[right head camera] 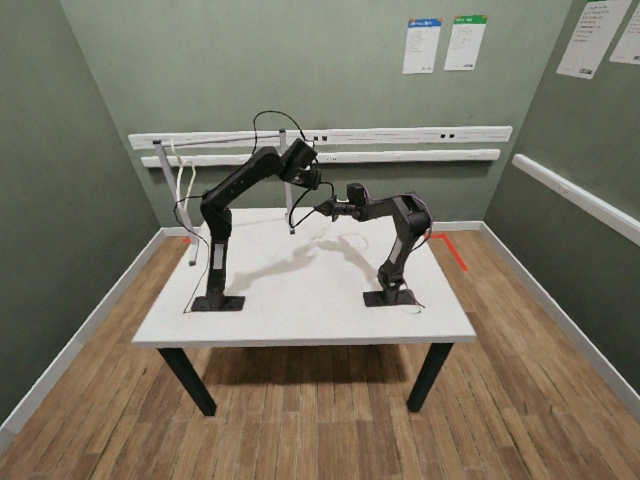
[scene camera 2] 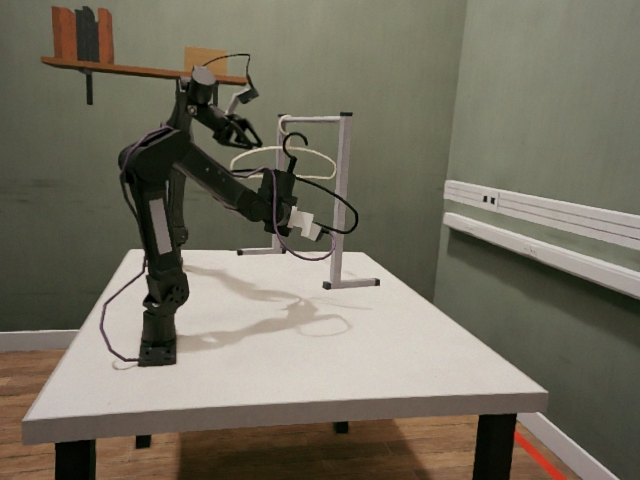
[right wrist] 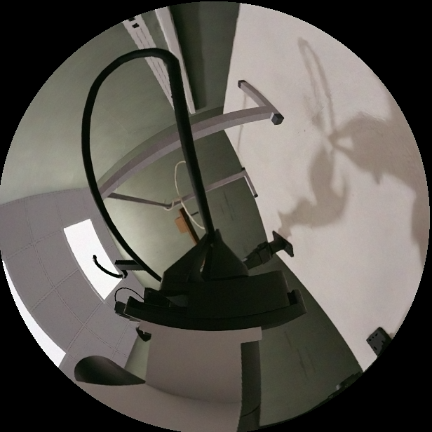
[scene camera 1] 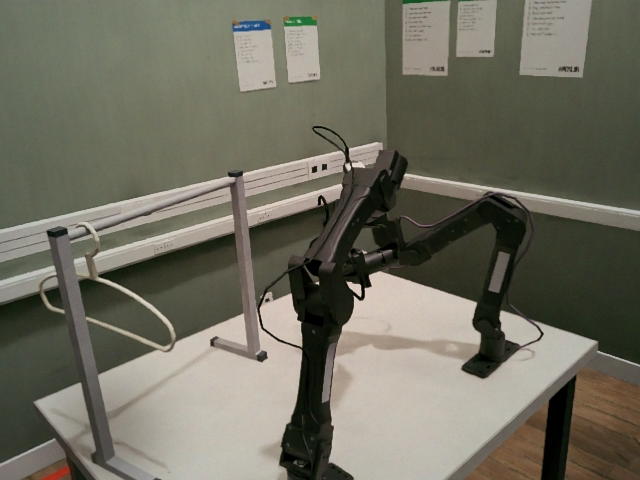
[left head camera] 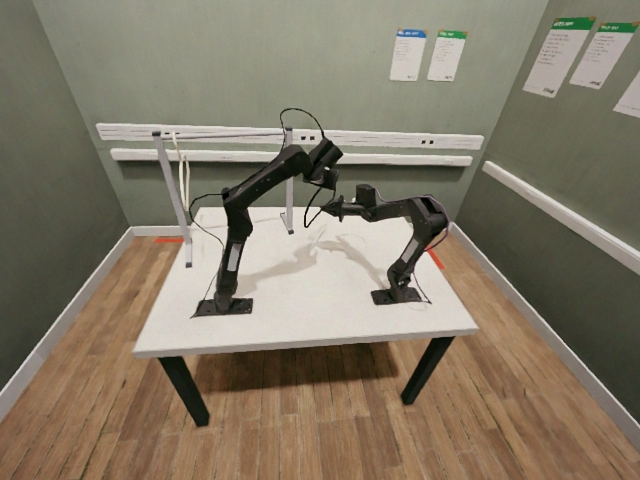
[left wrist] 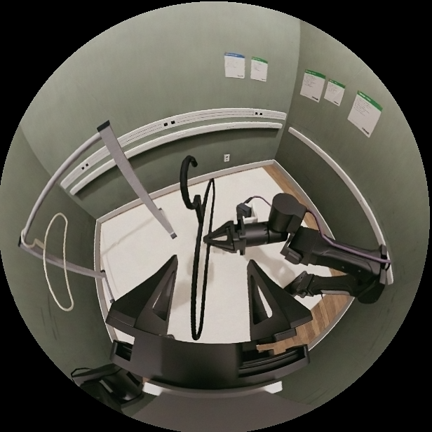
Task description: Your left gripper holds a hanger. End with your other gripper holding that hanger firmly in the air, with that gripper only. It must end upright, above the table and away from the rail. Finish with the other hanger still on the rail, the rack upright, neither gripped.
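Pixels of known places: left gripper, fingertip midpoint: point(right head camera: 311, 178) point(scene camera 2: 257, 146); right gripper, fingertip midpoint: point(right head camera: 313, 208) point(left head camera: 319, 208); left arm's base, link origin: point(right head camera: 218, 304) point(left head camera: 225, 307); right arm's base, link origin: point(right head camera: 389, 298) point(scene camera 2: 158, 346) point(scene camera 1: 491, 358) point(left head camera: 395, 296).
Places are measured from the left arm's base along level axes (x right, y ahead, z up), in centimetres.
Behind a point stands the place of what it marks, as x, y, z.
A black hanger point(scene camera 2: 292, 164) {38.9, 32.3, 37.6} point(left wrist: 184, 182) point(right wrist: 188, 145) is in the air above the table, hook up and leaning somewhat. My right gripper point(left wrist: 203, 239) point(right wrist: 214, 233) point(left head camera: 323, 208) {37.7, 31.9, 24.0} is shut on its lower bar. My left gripper point(left wrist: 213, 261) point(scene camera 2: 255, 145) {37.5, 23.2, 41.5} is open and empty. In scene camera 2 it is beside the hook with a gap; in the left wrist view the hanger lies beyond its fingertips. A cream hanger point(scene camera 1: 91, 267) {-17.5, 38.6, 43.0} hangs by its hook on the rail point(scene camera 1: 165, 205) {1.7, 42.7, 50.2}. The rack point(scene camera 1: 242, 258) {23.8, 48.8, 29.9} point(scene camera 2: 336, 258) {26.3, 49.1, 9.6} stands upright, gripped by neither hand. The black hanger is away from the rail.
The white table point(scene camera 2: 310, 372) {82.5, 30.9, 0.0} carries both arm bases and the rack. In scene camera 2 the near rack post stands behind the black hanger's right part. The right arm's purple cable point(scene camera 2: 310, 256) loops below its gripper. A wall shelf point(scene camera 2: 139, 69) is at the back.
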